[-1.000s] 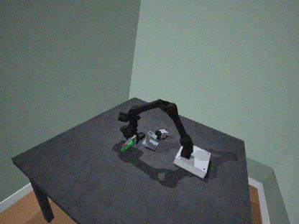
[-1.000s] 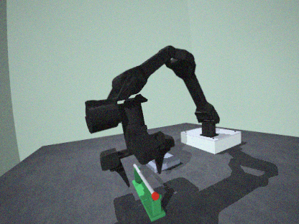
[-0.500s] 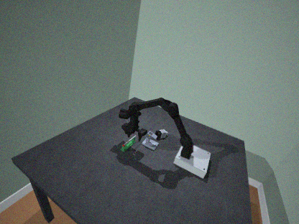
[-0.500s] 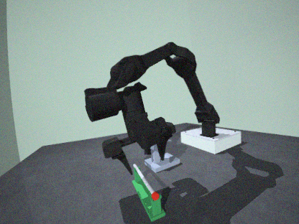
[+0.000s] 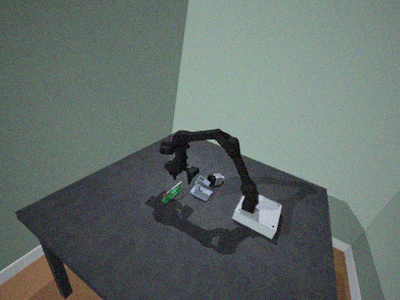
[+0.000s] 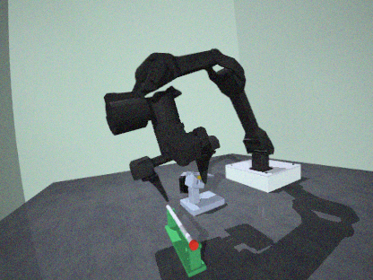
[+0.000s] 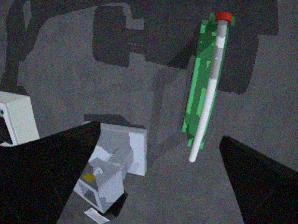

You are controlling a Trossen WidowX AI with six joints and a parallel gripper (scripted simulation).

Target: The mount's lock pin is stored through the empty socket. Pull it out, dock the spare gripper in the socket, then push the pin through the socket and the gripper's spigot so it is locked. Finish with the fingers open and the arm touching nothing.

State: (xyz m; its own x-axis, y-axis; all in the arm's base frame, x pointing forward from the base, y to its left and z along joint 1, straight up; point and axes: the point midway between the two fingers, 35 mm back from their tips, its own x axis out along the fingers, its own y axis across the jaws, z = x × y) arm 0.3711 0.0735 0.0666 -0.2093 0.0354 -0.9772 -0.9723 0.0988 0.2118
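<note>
My gripper tip is now 13 cm past the spare gripper, 24 cm to the left of it and 6 cm above it. Also, from my gripper tip: pin rest: 4 cm ahead, 3 cm to the left, 7 cm below; grey mount: 8 cm behind, 8 cm to the right, 4 cm below.
</note>
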